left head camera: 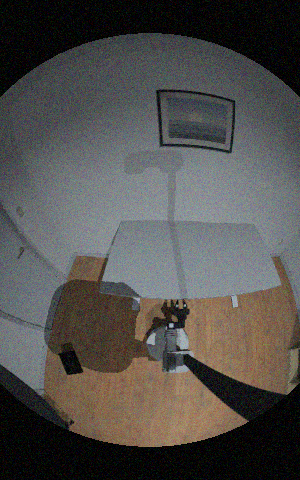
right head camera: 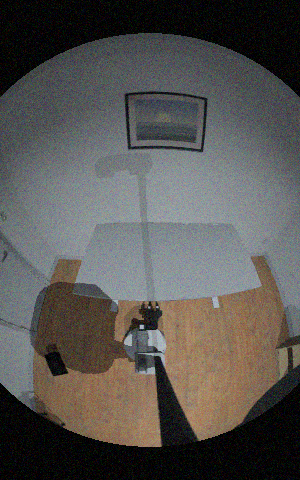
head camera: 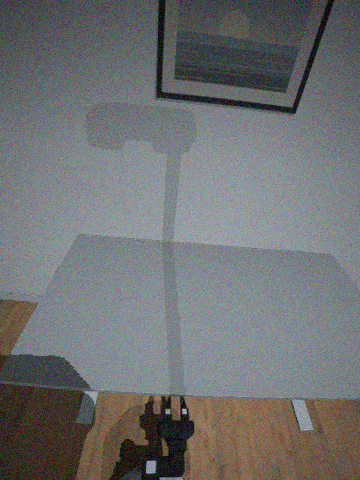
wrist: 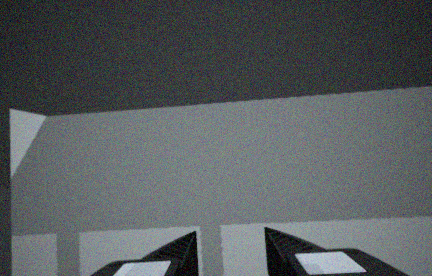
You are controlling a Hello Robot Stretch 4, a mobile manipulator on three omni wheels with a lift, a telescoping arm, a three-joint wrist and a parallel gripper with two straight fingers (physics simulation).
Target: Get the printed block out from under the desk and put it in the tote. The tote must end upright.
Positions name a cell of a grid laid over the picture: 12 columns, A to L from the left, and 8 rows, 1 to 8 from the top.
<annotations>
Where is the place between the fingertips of the gripper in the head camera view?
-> F7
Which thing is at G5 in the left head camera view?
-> A desk.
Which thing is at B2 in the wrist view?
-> A desk.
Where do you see a framed picture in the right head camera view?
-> G2
</annotations>
